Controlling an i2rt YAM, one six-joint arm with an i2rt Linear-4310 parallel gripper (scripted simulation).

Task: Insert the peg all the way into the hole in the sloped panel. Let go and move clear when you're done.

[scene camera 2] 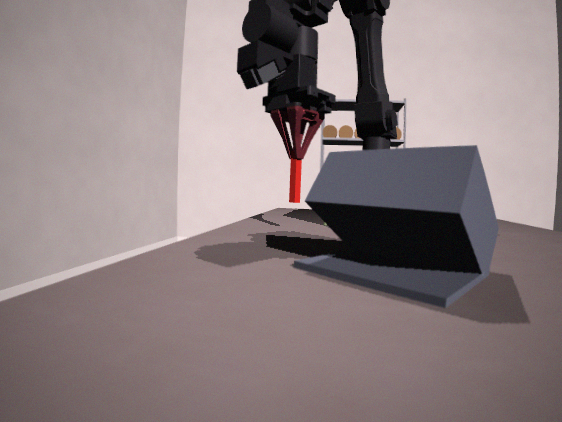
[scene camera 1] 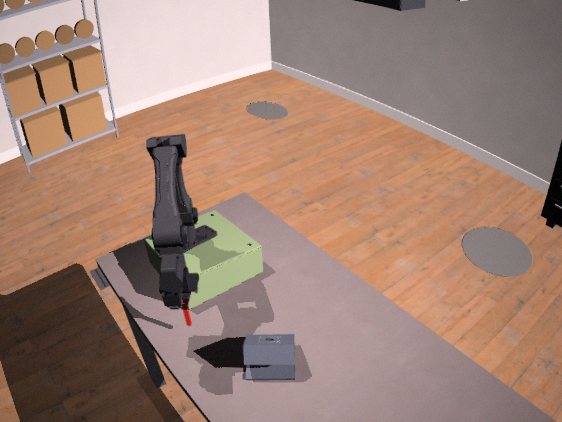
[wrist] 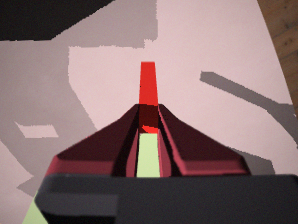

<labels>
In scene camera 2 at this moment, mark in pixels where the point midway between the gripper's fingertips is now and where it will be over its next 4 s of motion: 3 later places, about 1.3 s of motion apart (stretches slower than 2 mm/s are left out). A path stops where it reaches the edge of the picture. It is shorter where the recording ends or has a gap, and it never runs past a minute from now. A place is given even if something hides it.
My gripper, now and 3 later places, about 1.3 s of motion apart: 296, 159; 314, 137; 343, 124; 392, 105
</labels>
